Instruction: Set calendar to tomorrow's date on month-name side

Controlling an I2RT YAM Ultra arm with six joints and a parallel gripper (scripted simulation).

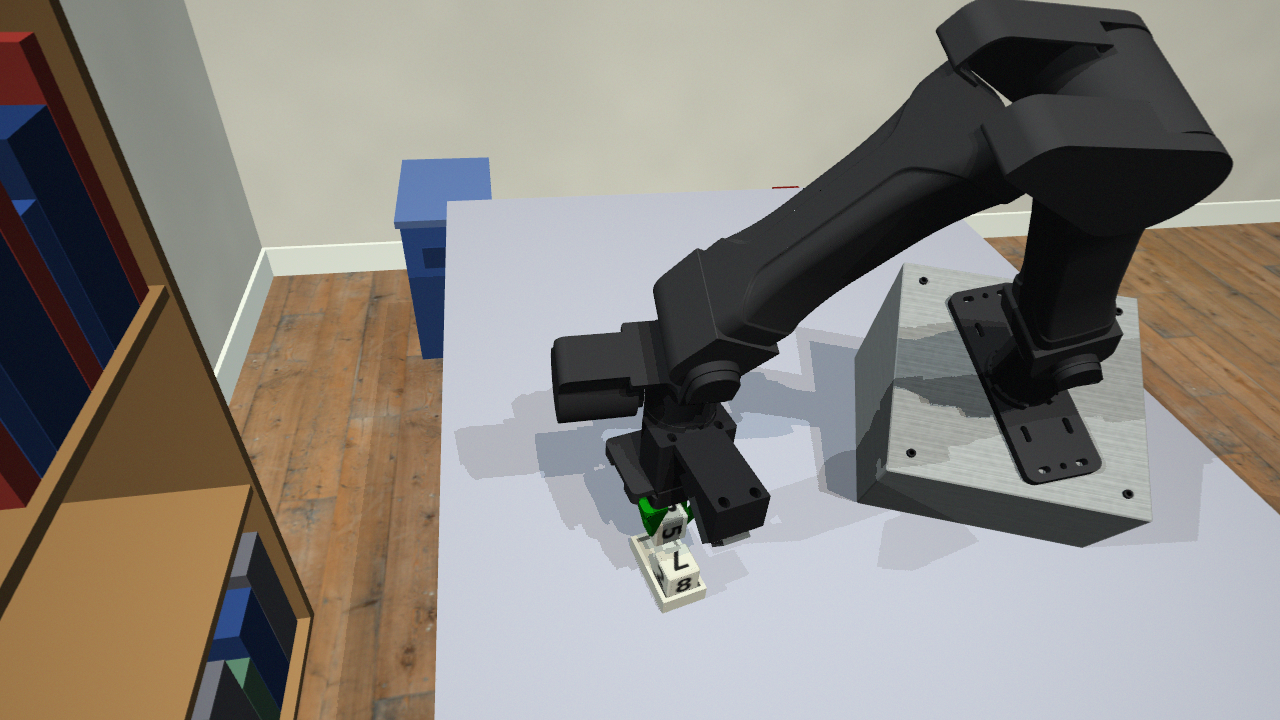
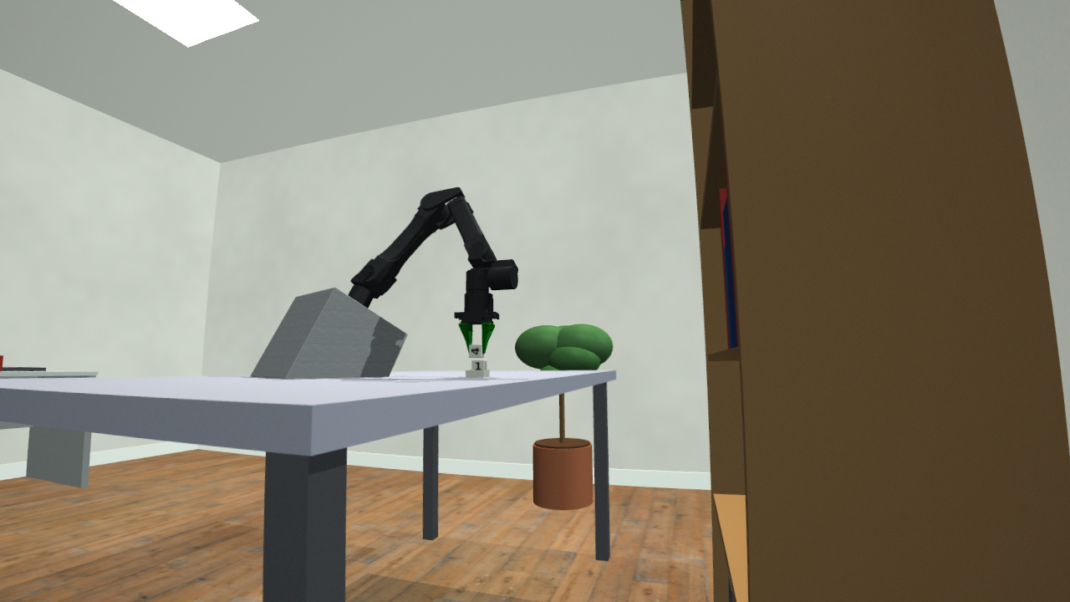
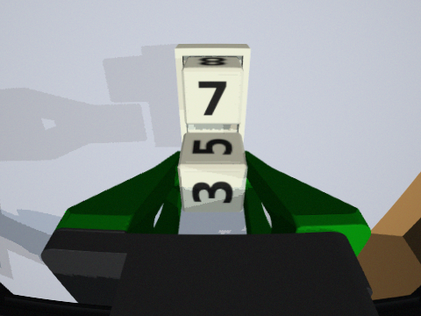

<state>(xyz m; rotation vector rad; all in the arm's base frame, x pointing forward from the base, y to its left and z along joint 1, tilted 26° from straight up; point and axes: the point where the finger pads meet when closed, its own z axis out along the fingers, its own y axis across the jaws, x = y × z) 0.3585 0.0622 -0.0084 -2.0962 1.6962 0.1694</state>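
The tray lies 10 mm to the left of my hand and 60 mm below it.
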